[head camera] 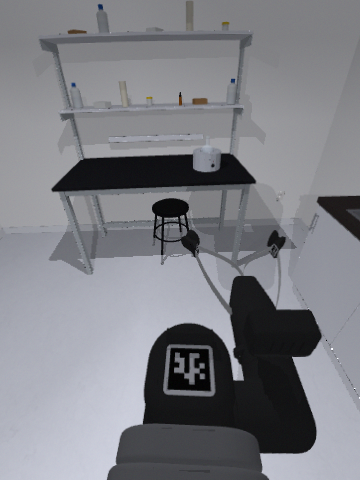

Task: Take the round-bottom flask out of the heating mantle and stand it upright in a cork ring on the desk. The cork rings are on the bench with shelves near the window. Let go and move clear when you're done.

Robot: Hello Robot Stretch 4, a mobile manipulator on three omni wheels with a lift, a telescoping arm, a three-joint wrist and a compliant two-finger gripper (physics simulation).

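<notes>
A white heating mantle (pixel 202 161) stands near the right end of a black-topped bench (pixel 125 172). The pale neck of the round-bottom flask (pixel 207 142) sticks up from its top; the flask's bulb is hidden inside. My gripper (pixel 233 242) is open, with its two dark fingertips wide apart and nothing between them. In the view it shows below the bench's front edge, lower than the mantle and a little to its right. No cork ring shows in this view.
Two shelves (pixel 150 108) above the bench hold bottles, tubes and small boxes. A black stool (pixel 170 207) stands under the bench front, left of my gripper in the view. A white cabinet (pixel 320 260) with a dark top stands at the right, near my arm.
</notes>
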